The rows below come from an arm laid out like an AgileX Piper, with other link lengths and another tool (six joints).
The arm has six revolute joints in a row. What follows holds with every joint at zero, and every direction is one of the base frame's.
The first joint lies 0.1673 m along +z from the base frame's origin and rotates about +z.
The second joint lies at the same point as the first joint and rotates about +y.
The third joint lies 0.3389 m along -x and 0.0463 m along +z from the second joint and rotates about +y.
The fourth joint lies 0.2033 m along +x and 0.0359 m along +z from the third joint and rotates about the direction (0.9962, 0, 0.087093).
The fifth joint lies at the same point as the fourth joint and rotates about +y.
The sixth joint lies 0.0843 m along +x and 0.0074 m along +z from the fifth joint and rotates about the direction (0.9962, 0, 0.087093).
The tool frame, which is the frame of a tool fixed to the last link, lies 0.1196 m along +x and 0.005 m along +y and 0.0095 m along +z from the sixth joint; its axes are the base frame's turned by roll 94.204, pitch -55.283 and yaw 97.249 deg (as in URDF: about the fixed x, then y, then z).
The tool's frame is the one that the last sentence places.
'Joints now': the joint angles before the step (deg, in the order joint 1, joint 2, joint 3, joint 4, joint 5, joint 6). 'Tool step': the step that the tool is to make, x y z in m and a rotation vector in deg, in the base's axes. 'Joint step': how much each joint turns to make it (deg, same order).
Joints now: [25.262 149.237 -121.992 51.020 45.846 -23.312]
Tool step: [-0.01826 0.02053 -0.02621 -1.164 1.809 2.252]
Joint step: [2.613 2.482 -0.001 -0.069 -0.544 0.001]
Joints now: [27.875 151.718 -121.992 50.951 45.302 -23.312]
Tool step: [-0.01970 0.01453 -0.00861 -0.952 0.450 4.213]
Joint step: [1.924 0.671 -0.001 -0.558 1.518 -1.398]
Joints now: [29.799 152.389 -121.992 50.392 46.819 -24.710]
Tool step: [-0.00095 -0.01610 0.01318 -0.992 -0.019 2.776]
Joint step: [-1.699 -1.745 -0.001 -2.016 4.252 -0.976]
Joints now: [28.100 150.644 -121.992 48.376 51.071 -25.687]
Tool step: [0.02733 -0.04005 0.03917 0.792 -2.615 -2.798]
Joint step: [-4.847 -4.096 0.001 -1.036 2.233 -0.177]
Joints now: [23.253 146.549 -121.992 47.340 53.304 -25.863]
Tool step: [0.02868 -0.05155 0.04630 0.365 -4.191 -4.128]
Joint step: [-5.675 -4.904 -0.002 -1.402 1.419 -0.208]
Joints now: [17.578 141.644 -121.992 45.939 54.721 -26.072]
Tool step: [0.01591 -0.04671 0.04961 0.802 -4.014 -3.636]
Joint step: [-5.035 -5.138 0.000 -0.445 1.673 -0.194]
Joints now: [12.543 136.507 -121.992 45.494 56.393 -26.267]
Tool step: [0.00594 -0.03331 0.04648 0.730 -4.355 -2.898]
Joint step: [-3.479 -4.755 0.003 -0.070 0.638 -0.184]
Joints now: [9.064 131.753 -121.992 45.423 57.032 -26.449]
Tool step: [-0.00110 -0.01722 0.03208 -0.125 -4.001 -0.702]
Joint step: [-1.761 -3.315 0.000 0.000 0.285 -1.383]
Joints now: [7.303 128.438 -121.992 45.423 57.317 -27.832]
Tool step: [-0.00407 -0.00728 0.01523 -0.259 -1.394 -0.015]
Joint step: [-0.741 -1.746 0.000 -0.288 0.789 -0.271]
